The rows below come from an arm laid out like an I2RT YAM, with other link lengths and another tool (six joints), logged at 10 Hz.
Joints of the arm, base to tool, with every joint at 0 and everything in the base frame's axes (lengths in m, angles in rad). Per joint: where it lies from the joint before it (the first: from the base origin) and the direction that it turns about. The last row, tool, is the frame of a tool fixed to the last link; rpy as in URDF.
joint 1: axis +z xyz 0 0 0.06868
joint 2: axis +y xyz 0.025 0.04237 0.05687
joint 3: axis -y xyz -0.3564 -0.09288 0
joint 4: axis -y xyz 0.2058 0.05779 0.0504
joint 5: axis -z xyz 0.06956 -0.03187 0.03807
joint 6: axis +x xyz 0.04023 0 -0.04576
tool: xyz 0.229 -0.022 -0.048 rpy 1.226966 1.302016 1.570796
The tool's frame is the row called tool.
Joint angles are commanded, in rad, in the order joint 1, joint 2, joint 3, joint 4, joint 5, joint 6. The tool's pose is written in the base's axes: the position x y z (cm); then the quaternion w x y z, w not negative. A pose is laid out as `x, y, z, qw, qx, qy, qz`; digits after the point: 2 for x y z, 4 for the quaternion.
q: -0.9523, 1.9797, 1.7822, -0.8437, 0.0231, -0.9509
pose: 24.21, -48.27, 16.14, 0.1912, 0.1018, 0.9757, -0.0320
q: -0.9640, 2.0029, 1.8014, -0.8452, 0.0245, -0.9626
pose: 23.97, -49.11, 15.67, 0.1866, 0.1028, 0.9765, -0.0324
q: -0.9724, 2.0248, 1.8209, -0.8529, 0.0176, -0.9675
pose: 23.95, -49.57, 15.11, 0.1847, 0.1041, 0.9769, -0.0275
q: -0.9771, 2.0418, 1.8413, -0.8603, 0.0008, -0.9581
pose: 24.34, -49.77, 14.75, 0.1906, 0.1078, 0.9755, -0.0204
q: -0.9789, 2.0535, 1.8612, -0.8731, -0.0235, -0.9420
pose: 24.92, -49.61, 14.52, 0.1999, 0.1119, 0.9733, -0.0097
